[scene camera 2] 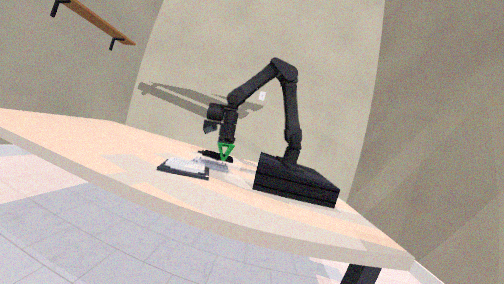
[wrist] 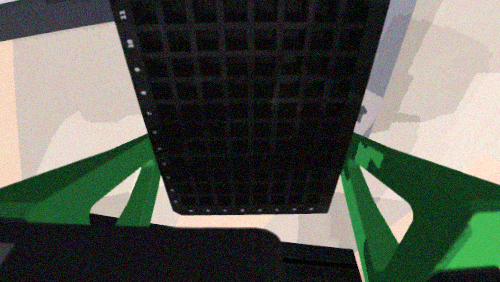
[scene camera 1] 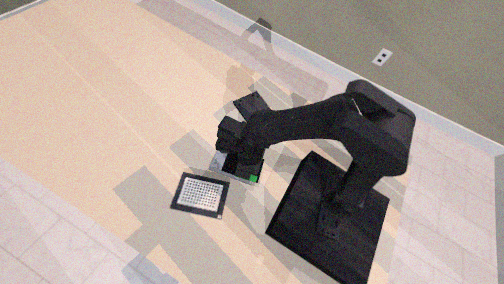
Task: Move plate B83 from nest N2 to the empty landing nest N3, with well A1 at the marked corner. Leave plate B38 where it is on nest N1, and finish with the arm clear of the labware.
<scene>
The pictures show: my gripper and a grey nest.
</scene>
